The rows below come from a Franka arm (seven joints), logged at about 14 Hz.
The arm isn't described. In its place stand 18 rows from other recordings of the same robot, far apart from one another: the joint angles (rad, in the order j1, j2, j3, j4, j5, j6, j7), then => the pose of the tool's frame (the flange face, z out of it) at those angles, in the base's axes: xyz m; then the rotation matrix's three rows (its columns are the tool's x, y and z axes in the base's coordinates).
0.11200, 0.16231, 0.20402, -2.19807, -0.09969, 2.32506, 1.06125 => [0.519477, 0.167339, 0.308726], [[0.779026, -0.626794, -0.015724], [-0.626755, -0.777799, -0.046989], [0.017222, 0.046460, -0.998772]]
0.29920, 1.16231, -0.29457, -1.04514, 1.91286, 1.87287, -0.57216 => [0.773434, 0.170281, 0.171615], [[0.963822, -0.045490, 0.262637], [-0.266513, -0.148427, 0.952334], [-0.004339, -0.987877, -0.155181]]
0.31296, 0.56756, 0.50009, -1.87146, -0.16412, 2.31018, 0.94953 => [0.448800, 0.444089, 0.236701], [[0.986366, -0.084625, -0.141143], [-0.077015, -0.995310, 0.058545], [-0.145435, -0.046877, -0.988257]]
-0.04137, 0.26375, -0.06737, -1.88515, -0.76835, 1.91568, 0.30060 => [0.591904, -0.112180, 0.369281], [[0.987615, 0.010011, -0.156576], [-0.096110, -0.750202, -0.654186], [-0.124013, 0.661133, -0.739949]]
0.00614, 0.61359, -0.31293, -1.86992, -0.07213, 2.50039, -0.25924 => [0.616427, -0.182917, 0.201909], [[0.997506, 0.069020, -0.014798], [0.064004, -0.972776, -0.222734], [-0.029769, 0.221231, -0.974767]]
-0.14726, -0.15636, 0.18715, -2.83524, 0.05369, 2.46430, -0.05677 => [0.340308, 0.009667, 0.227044], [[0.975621, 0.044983, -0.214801], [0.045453, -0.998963, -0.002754], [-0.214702, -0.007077, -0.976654]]
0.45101, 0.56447, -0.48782, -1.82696, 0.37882, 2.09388, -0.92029 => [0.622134, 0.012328, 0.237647], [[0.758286, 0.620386, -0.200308], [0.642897, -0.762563, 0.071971], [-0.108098, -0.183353, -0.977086]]
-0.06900, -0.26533, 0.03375, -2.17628, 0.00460, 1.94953, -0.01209 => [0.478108, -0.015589, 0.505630], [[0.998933, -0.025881, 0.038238], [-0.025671, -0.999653, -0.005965], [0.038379, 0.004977, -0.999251]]
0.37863, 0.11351, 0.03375, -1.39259, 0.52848, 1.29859, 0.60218 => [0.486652, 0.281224, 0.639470], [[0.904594, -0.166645, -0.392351], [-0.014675, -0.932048, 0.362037], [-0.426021, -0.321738, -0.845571]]
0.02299, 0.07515, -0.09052, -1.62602, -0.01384, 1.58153, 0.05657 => [0.570701, -0.038398, 0.557244], [[0.985314, -0.121324, -0.120152], [-0.123704, -0.992240, -0.012528], [-0.117700, 0.027207, -0.992676]]
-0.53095, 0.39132, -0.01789, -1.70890, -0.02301, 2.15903, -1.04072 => [0.566615, -0.346232, 0.369327], [[0.874744, 0.483185, 0.036820], [0.484541, -0.873171, -0.052840], [0.006619, 0.064062, -0.997924]]
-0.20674, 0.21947, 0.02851, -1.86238, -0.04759, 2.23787, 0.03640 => [0.617803, -0.113681, 0.415652], [[0.970517, -0.190354, 0.147859], [-0.183551, -0.981268, -0.058494], [0.156224, 0.029630, -0.987277]]
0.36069, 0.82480, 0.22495, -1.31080, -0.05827, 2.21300, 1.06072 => [0.651057, 0.379669, 0.261453], [[0.868084, -0.495956, 0.021384], [-0.493437, -0.857361, 0.146465], [-0.054307, -0.137696, -0.988985]]
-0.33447, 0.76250, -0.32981, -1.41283, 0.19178, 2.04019, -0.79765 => [0.596796, -0.396548, 0.256416], [[0.987432, 0.111770, -0.111734], [0.113444, -0.993506, 0.008713], [-0.110035, -0.021279, -0.993700]]
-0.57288, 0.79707, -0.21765, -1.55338, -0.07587, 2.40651, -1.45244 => [0.516184, -0.488602, 0.191887], [[0.698082, 0.711104, -0.083736], [0.687599, -0.698396, -0.198622], [-0.199722, 0.081078, -0.976492]]
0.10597, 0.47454, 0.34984, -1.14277, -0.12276, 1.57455, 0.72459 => [0.643083, 0.235981, 0.543482], [[0.954240, -0.297514, -0.030181], [-0.296862, -0.954612, 0.024275], [-0.036034, -0.014205, -0.999250]]
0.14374, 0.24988, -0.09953, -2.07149, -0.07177, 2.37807, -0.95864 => [0.588526, 0.026684, 0.316107], [[0.492406, 0.868119, 0.062501], [0.869803, -0.488236, -0.071194], [-0.031289, 0.089420, -0.995502]]
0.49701, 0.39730, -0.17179, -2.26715, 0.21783, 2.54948, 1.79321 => [0.498397, 0.161300, 0.175997], [[-0.075457, -0.991006, -0.110517], [-0.997087, 0.073754, 0.019424], [-0.011099, 0.111661, -0.993684]]
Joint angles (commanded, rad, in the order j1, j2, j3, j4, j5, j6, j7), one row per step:
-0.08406 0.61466 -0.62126 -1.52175 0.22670 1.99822 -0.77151
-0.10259 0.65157 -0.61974 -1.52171 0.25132 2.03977 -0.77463
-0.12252 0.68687 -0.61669 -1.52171 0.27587 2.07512 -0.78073
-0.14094 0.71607 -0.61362 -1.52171 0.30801 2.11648 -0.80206
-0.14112 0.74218 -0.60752 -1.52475 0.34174 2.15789 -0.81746
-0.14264 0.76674 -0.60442 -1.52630 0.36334 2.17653 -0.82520
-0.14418 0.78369 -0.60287 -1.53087 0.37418 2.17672 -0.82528
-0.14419 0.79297 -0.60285 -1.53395 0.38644 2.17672 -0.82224
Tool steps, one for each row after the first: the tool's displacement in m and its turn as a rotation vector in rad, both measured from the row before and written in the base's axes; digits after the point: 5 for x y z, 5 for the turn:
-0.00181 -0.01158 -0.01946 -0.00733 -0.00958 -0.01933
-0.00349 -0.01134 -0.01947 -0.00280 -0.00605 -0.01812
-0.00291 -0.01066 -0.01531 -0.00282 -0.01948 -0.00528
0.00411 0.00106 -0.01535 -0.00047 -0.02171 0.00611
0.00044 0.00007 -0.01512 0.00509 -0.00092 -0.00163
-0.00258 0.00031 -0.01286 0.01148 0.01292 -0.00806
-0.00145 0.00046 -0.00709 0.00910 0.00333 -0.01108

